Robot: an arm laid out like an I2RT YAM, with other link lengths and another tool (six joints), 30 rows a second.
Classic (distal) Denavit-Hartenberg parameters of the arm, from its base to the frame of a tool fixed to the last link. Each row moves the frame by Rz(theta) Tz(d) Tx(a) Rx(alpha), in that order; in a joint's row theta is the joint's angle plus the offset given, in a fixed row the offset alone. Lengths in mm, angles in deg.
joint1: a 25.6, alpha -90, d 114.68, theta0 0
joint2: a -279.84, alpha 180, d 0, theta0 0
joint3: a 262.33, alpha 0, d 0, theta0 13.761
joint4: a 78.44, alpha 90, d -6.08, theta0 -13.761
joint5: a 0, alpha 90, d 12.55, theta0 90
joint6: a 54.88, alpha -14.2, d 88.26, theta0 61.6
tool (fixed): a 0, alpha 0, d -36.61, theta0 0
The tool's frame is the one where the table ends.
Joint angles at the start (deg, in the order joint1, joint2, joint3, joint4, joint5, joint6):
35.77 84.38 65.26 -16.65 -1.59 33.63
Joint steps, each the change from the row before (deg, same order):
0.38 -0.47 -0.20 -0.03 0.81 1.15
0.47 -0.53 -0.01 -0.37 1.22 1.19
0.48 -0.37 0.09 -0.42 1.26 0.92
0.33 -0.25 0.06 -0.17 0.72 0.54
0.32 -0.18 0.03 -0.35 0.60 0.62
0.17 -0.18 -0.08 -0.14 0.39 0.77
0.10 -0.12 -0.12 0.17 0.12 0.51
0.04 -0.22 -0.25 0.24 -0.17 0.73
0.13 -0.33 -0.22 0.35 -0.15 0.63
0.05 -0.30 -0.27 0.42 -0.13 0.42
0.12 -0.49 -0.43 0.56 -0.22 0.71
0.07 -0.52 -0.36 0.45 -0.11 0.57
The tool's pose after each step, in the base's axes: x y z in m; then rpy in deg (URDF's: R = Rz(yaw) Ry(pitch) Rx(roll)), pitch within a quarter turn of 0, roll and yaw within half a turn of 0. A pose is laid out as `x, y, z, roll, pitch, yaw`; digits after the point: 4 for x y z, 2 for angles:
0.2596, 0.1946, 0.2380, 156.20, 53.89, -154.72
0.2563, 0.1955, 0.2402, 155.71, 53.98, -156.32
0.2536, 0.1965, 0.2422, 155.65, 54.03, -157.45
0.2519, 0.1973, 0.2436, 155.54, 54.18, -158.11
0.2499, 0.1981, 0.2443, 155.33, 54.03, -158.81
0.2483, 0.1986, 0.2446, 154.68, 53.91, -159.93
0.2476, 0.1992, 0.2447, 154.02, 53.99, -160.76
0.2465, 0.1997, 0.2447, 152.76, 54.00, -162.02
0.2452, 0.2006, 0.2455, 151.50, 54.25, -163.14
0.2444, 0.2010, 0.2460, 150.53, 54.54, -164.01
0.2428, 0.2016, 0.2467, 148.95, 54.86, -165.39
0.2413, 0.2018, 0.2478, 147.64, 55.22, -166.62

